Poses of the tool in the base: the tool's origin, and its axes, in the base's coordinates. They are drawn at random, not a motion.
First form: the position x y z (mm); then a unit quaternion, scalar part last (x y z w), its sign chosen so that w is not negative.
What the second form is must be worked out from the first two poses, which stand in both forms.
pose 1, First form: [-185.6 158.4 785.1 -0.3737 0.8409 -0.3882 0.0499]
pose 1, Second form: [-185.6 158.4 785.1 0.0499 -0.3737 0.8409 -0.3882]
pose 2, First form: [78.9 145.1 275.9 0.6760 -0.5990 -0.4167 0.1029]
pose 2, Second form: [78.9 145.1 275.9 0.1029 0.6760 -0.5990 -0.4167]
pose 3, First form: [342.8 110.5 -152.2 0.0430 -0.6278 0.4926 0.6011]
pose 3, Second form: [342.8 110.5 -152.2 0.6011 0.0430 -0.6278 0.4926]
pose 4, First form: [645.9 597.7 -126.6 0.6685 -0.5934 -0.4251 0.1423]
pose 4, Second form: [645.9 597.7 -126.6 0.1423 0.6685 -0.5934 -0.4251]
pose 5, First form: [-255.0 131.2 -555.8 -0.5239 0.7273 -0.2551 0.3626]
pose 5, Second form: [-255.0 131.2 -555.8 0.3626 -0.5239 0.7273 -0.2551]
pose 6, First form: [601.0 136.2 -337.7 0.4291 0.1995 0.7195 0.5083]
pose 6, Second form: [601.0 136.2 -337.7 0.5083 0.4291 0.1995 0.7195]
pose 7, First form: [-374.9 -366.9 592.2 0.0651 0.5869 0.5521 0.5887]
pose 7, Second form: [-374.9 -366.9 592.2 0.5887 0.0651 0.5869 0.5521]
